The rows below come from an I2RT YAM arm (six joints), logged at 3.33 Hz.
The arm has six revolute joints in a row. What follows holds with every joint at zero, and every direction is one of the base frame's. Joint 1 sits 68 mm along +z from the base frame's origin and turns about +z. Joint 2 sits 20 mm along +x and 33.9 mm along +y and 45.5 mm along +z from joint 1 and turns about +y. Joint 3 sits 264 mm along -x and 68.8 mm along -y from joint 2 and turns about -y. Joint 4 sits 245 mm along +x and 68.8 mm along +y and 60 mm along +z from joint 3 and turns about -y. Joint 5 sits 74 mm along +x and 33.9 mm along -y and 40.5 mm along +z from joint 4 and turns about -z. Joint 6 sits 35.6 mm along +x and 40.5 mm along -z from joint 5 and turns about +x. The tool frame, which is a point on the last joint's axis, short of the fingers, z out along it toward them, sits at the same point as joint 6; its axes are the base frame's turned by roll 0, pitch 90 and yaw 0 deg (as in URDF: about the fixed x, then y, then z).
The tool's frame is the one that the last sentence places.
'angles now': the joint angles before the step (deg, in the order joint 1, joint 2, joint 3, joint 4, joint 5, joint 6). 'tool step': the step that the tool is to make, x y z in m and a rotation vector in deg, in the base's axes. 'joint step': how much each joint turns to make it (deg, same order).
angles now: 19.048 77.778 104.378 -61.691 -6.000 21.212
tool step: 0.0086 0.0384 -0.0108 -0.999 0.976 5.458
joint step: 7.407 3.352 -0.042 2.170 1.900 0.698
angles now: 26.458 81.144 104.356 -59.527 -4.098 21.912
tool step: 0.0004 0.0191 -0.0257 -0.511 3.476 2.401
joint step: 3.499 -0.173 -5.872 2.508 0.133 1.619
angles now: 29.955 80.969 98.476 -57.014 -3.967 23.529
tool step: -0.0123 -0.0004 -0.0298 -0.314 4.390 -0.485
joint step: 1.239 -3.855 -9.296 1.682 -0.005 2.618
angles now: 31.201 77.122 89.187 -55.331 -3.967 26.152
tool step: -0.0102 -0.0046 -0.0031 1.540 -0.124 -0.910
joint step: 0.307 -2.915 -3.221 1.334 0.045 1.749
